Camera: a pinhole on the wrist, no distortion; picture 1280 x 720 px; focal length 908.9 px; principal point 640.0 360.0 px. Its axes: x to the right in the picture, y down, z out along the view. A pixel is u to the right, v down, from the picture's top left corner.
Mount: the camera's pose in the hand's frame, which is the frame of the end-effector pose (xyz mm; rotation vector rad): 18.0 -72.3 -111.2 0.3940 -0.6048 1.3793
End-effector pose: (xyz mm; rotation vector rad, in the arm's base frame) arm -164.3 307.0 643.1 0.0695 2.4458 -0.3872
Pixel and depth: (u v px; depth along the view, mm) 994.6 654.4 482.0
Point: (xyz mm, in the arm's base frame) 189.5 32.3 540.0
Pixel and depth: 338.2 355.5 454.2
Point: -85.4 -175.2 688.5
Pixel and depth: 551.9 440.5 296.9
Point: -94.4 25.0 672.3
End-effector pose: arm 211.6 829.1 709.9 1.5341 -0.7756 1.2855
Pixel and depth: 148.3 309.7 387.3
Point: 649.8 922.4 545.3
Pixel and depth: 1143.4 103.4 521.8
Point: 570.4 443.6 761.7
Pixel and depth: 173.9 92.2 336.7
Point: 625.6 925.6 642.1
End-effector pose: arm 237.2 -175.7 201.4 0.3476 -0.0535 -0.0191
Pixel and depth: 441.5 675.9 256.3
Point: 115.5 -427.7 155.1
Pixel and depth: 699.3 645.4 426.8
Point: 39.0 -513.5 312.9
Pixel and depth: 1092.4 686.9 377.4
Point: 56.1 -387.4 421.8
